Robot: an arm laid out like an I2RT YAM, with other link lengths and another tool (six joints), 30 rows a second.
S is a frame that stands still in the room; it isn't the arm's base.
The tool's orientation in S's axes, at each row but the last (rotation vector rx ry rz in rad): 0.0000, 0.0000, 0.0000; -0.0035, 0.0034, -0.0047; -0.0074, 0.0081, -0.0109; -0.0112, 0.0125, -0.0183; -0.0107, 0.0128, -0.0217; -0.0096, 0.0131, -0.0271; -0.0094, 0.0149, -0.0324; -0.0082, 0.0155, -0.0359; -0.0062, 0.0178, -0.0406; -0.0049, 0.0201, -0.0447; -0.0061, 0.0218, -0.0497
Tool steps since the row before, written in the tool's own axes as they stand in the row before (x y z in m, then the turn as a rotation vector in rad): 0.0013, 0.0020, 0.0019, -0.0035, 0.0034, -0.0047; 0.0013, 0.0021, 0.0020, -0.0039, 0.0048, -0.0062; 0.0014, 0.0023, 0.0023, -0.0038, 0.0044, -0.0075; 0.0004, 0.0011, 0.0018, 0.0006, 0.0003, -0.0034; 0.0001, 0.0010, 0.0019, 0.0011, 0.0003, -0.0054; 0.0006, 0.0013, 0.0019, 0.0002, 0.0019, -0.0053; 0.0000, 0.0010, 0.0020, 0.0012, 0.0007, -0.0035; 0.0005, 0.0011, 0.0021, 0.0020, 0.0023, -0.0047; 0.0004, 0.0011, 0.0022, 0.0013, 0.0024, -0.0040; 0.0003, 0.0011, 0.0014, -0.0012, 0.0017, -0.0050; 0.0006, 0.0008, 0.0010, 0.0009, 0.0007, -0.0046
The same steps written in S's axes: 0.0013, 0.0020, 0.0019, -0.0035, 0.0034, -0.0047; 0.0013, 0.0021, 0.0020, -0.0039, 0.0048, -0.0062; 0.0014, 0.0023, 0.0023, -0.0038, 0.0044, -0.0075; 0.0004, 0.0011, 0.0018, 0.0006, 0.0003, -0.0034; 0.0001, 0.0010, 0.0019, 0.0010, 0.0002, -0.0054; 0.0007, 0.0013, 0.0019, 0.0002, 0.0018, -0.0053; 0.0001, 0.0010, 0.0020, 0.0012, 0.0006, -0.0035; 0.0006, 0.0011, 0.0021, 0.0020, 0.0022, -0.0047; 0.0005, 0.0011, 0.0022, 0.0013, 0.0023, -0.0040; 0.0004, 0.0011, 0.0014, -0.0012, 0.0017, -0.0050; 0.0007, 0.0008, 0.0010, 0.0008, 0.0006, -0.0046
